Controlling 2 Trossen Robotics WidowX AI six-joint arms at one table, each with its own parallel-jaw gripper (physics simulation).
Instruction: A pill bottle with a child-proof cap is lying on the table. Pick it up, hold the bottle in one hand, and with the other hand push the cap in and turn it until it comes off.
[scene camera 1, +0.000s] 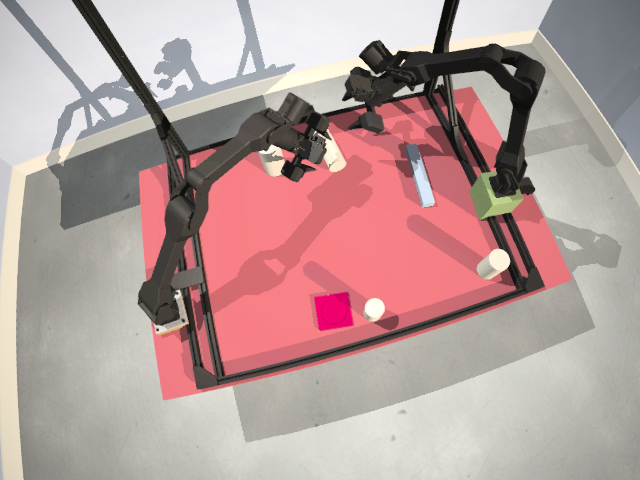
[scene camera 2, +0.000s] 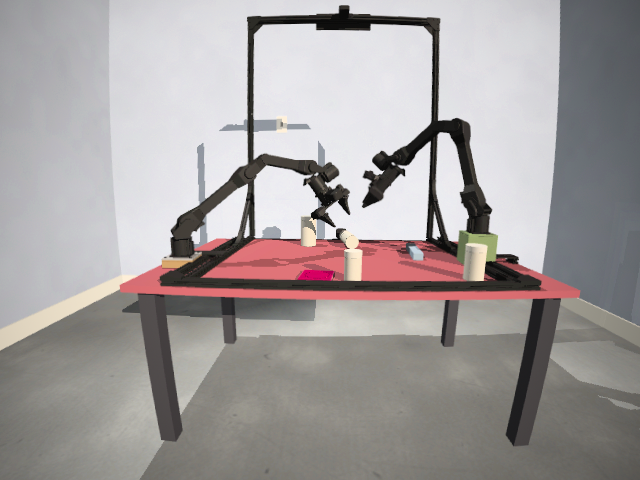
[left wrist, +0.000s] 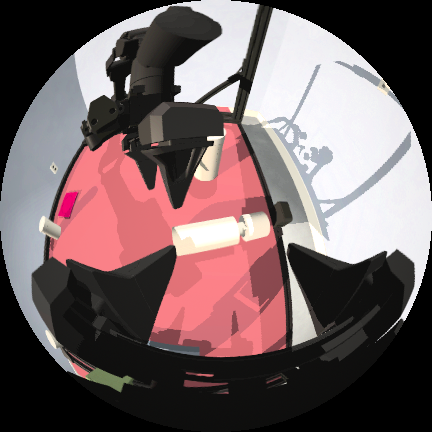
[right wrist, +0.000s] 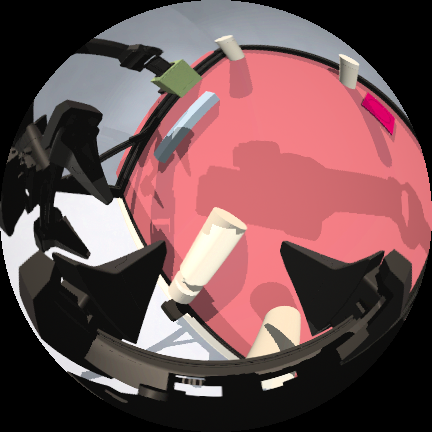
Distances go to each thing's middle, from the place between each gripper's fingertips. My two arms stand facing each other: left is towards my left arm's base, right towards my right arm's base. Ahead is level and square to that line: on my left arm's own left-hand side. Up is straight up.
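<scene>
I see the cream pill bottle (right wrist: 221, 230) 15 cm below my left hand, 5 cm to the right of it and 3 cm behind it. The light blue bar (scene camera 1: 419, 174) is 16 cm below my left hand, and it sits 18 cm to the left of that hand and 17 cm ahead of it.
From my right hand, the cream pill bottle is 9 cm below, 9 cm behind and 4 cm to the left, whereas the light blue bar is 10 cm below that same right hand, 27 cm to the left of it and 10 cm ahead of it.
</scene>
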